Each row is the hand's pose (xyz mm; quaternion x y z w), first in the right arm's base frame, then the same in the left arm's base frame.
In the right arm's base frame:
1: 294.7 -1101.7 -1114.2 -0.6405 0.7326 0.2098 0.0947
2: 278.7 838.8 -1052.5 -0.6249 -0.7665 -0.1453 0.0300
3: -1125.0 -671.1 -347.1 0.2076 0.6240 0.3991 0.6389
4: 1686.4 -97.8 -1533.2 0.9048 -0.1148 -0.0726 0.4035
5: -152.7 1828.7 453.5 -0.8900 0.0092 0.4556 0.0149
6: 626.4 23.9 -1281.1 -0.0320 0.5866 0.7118 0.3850
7: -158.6 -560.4 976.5 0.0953 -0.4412 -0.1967 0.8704
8: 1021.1 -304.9 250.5 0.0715 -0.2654 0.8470 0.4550
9: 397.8 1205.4 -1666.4 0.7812 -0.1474 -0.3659 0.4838
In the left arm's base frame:
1: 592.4 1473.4 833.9 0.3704 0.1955 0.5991 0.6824
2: 644.7 -436.7 1178.2 -0.4014 0.3538 -0.7079 0.4611
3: -786.4 1118.9 1707.2 0.8693 -0.4002 0.2769 0.0861
4: 1745.9 373.1 73.0 -0.3842 0.3930 0.2837 0.7858
5: -799.0 -1575.5 948.7 -0.0774 0.0340 0.0269 0.9961
6: 975.5 351.9 852.7 0.6010 -0.5551 0.3923 0.4204
7: -1382.8 690.6 237.9 -0.5573 -0.0652 0.8213 0.1029
8: -126.6 396.8 -327.6 0.2577 -0.8062 -0.3677 0.3854
9: 1247.9 -720.4 1463.2 -0.4323 0.0828 0.3815 0.8128

